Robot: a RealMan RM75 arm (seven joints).
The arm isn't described. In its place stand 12 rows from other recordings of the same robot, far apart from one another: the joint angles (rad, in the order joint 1, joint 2, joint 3, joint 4, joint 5, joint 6, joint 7), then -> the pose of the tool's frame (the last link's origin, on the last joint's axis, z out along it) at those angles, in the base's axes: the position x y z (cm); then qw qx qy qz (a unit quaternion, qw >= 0).
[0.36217, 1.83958, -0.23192, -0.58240, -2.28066, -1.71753, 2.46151] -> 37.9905 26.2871 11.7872 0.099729 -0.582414 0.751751 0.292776
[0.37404, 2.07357, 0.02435, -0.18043, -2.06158, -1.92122, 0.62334] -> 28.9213 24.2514 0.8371 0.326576 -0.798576 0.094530 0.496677
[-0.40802, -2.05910, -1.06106, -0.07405, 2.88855, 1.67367, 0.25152] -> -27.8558 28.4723 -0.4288 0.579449 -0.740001 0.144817 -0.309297
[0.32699, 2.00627, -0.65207, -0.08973, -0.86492, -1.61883, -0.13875] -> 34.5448 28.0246 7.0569 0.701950 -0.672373 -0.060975 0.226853
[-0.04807, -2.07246, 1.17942, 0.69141, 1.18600, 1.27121, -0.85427] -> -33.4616 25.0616 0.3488 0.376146 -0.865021 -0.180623 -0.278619
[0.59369, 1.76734, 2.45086, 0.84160, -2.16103, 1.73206, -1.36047] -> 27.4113 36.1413 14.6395 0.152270 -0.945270 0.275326 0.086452
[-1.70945, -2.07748, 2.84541, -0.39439, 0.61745, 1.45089, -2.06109] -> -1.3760 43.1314 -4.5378 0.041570 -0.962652 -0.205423 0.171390
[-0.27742, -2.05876, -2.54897, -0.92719, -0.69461, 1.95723, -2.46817] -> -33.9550 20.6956 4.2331 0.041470 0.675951 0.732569 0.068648
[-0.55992, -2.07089, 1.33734, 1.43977, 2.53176, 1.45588, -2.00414] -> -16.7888 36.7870 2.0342 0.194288 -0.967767 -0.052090 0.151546
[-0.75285, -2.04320, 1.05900, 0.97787, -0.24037, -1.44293, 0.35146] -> -25.4308 39.4744 3.5991 0.275187 -0.771687 -0.537071 0.200814
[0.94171, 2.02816, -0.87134, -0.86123, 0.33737, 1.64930, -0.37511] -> 19.5356 40.1710 2.8381 0.148562 -0.792773 0.570327 -0.155457
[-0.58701, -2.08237, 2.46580, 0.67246, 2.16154, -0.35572, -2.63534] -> -20.4468 35.2913 -14.6773 0.410062 -0.899647 -0.109180 -0.102788
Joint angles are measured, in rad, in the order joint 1, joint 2, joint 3, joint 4, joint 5, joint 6, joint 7. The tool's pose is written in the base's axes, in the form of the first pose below.
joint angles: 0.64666 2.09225 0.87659 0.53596 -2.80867 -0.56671 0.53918
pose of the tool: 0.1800 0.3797 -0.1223 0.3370 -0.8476 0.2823 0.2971
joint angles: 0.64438 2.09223 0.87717 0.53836 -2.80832 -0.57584 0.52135
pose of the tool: 0.1789 0.3792 -0.1217 0.3388 -0.8492 0.2736 0.2989
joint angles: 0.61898 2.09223 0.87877 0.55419 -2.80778 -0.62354 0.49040
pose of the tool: 0.1769 0.3741 -0.1188 0.3401 -0.8466 0.2588 0.3172
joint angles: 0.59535 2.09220 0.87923 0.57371 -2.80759 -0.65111 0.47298
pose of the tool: 0.1757 0.3693 -0.1171 0.3403 -0.8434 0.2524 0.3305
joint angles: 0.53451 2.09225 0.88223 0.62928 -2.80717 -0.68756 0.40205
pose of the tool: 0.1748 0.3579 -0.1137 0.3495 -0.8384 0.2322 0.3479
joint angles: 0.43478 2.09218 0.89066 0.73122 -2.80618 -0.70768 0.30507
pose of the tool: 0.1739 0.3414 -0.1075 0.3684 -0.8268 0.2144 0.3670
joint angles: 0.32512 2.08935 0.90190 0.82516 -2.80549 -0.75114 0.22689
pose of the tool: 0.1766 0.3246 -0.0952 0.3947 -0.8063 0.2026 0.3911
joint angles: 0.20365 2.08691 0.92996 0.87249 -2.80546 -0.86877 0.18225
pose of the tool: 0.1911 0.3062 -0.0728 0.4369 -0.7672 0.1972 0.4262
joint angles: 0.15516 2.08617 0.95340 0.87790 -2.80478 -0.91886 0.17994
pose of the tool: 0.2021 0.2996 -0.0615 0.4587 -0.7468 0.2016 0.4373
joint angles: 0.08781 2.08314 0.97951 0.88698 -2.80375 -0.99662 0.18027
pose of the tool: 0.2159 0.2877 -0.0455 0.4869 -0.7179 0.2033 0.4541
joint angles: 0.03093 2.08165 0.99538 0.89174 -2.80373 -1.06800 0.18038
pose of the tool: 0.2266 0.2750 -0.0333 0.5089 -0.6943 0.2015 0.4673
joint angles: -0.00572 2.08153 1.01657 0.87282 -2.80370 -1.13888 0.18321
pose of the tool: 0.2383 0.2650 -0.0227 0.5299 -0.6744 0.1970 0.4749
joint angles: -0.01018 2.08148 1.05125 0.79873 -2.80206 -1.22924 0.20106
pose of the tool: 0.2558 0.2579 -0.0125 0.5505 -0.6576 0.1910 0.4775
